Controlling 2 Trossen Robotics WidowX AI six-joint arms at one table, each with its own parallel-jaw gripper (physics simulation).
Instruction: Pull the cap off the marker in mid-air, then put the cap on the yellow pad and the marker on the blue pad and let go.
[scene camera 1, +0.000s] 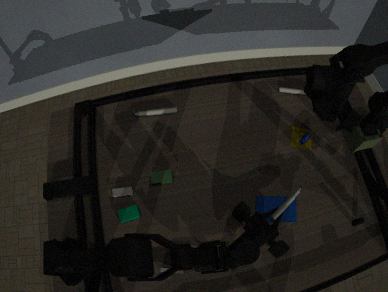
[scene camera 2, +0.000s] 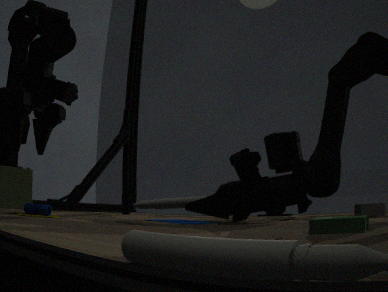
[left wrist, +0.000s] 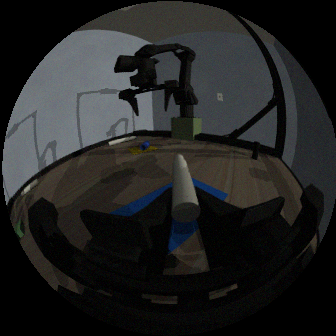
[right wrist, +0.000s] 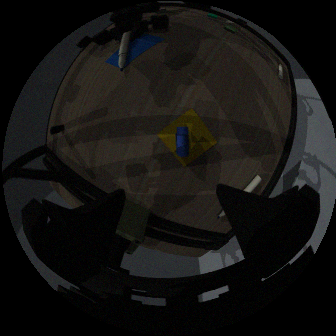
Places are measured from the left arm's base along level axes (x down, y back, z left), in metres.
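Pixels of known places: left gripper, fingertip midpoint: (scene camera 1: 280, 210) (scene camera 2: 185, 207) (left wrist: 181, 191) (right wrist: 125, 42); right gripper, fingertip midpoint: (scene camera 1: 325, 120) (scene camera 2: 28, 153) (left wrist: 150, 113) (right wrist: 170, 191); left arm's base at its link origin: (scene camera 1: 66, 261); right arm's base at its link origin: (scene camera 1: 367, 127) (scene camera 2: 6, 167) (left wrist: 186, 117) (right wrist: 113, 239).
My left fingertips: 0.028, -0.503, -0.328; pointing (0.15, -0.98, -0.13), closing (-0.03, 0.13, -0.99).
Ahead of a thing's pixels: the offset from my left fingertips to its top centre, as dx, dy, dz.
A blue cap {+0.007, -0.255, +0.061} (scene camera 1: 305, 138) (scene camera 2: 38, 209) (left wrist: 145, 145) (right wrist: 182, 142) lies on its side on the yellow pad {+0.025, -0.252, +0.072} (scene camera 1: 296, 144) (scene camera 2: 56, 216) (left wrist: 133, 151) (right wrist: 197, 122). My left gripper (scene camera 1: 271, 222) (scene camera 2: 189, 206) (left wrist: 181, 191) is shut on a pale, uncapped marker {-0.020, -0.031, -0.004} (scene camera 1: 287, 203) (scene camera 2: 165, 203) (left wrist: 183, 192) (right wrist: 123, 50). The marker is a little above the blue pad {+0.025, -0.005, +0.008} (scene camera 1: 265, 202) (scene camera 2: 175, 221) (left wrist: 132, 206) (right wrist: 147, 44), nearly level, its tip pointing away from the gripper. My right gripper (scene camera 2: 31, 149) (left wrist: 150, 113) (right wrist: 170, 191) is open and empty, high above the table, apart from the cap.
Another white marker {+0.007, -0.009, +0.485} (scene camera 1: 156, 112) lies at the upper left in scene camera 1, and a further white marker {+0.007, -0.406, +0.177} (scene camera 1: 291, 91) (right wrist: 253, 185) near the right arm. Two green blocks {+0.011, +0.132, +0.317} (scene camera 1: 161, 177) {+0.011, +0.273, +0.311} (scene camera 1: 129, 214) and a grey block {+0.014, +0.240, +0.371} (scene camera 1: 122, 192) lie at the left. A dark frame edges the table.
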